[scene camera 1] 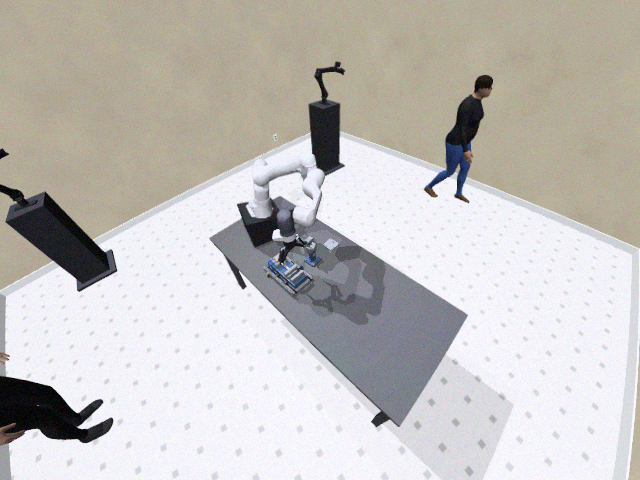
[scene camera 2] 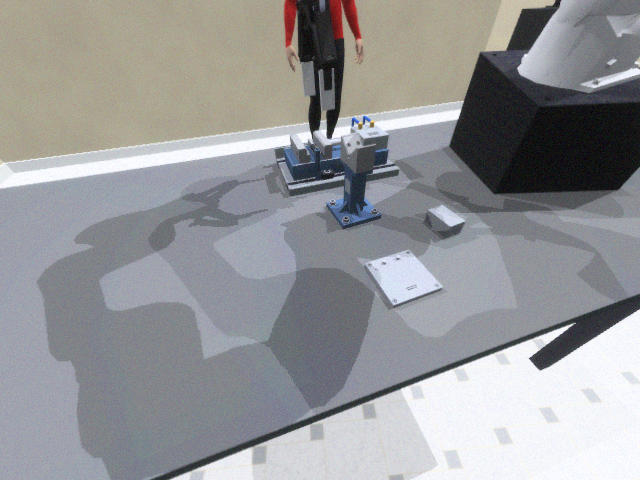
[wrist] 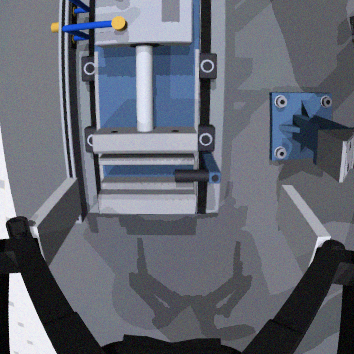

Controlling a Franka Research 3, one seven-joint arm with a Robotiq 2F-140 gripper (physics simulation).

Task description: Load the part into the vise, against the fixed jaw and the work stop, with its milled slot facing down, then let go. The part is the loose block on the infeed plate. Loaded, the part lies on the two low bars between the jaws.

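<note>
The part, a light grey block (scene camera 2: 446, 219), lies on the table beside the infeed plate (scene camera 2: 403, 279) (scene camera 1: 330, 243), off its surface. Its slot cannot be made out, and it does not show in the wrist view. The blue and grey vise has its moving jaw (wrist: 145, 142) and fixed jaw (wrist: 147, 203) apart, with two low bars (wrist: 147, 160) (wrist: 147, 183) bare between them. The work stop, a dark rod (wrist: 191, 175) on a blue bracket, sits at the right end of the gap. My gripper (scene camera 1: 295, 252) (scene camera 2: 317, 102) (wrist: 178, 199) is open and empty, above the vise's fixed-jaw end.
A blue post (scene camera 2: 354, 191) (wrist: 300, 125) with a grey angled head stands between the vise and the infeed plate. The robot's black base block (scene camera 2: 558, 139) (scene camera 1: 258, 227) is on the table. Yellow-tipped blue fittings (wrist: 118, 23) stick out at the vise's far end.
</note>
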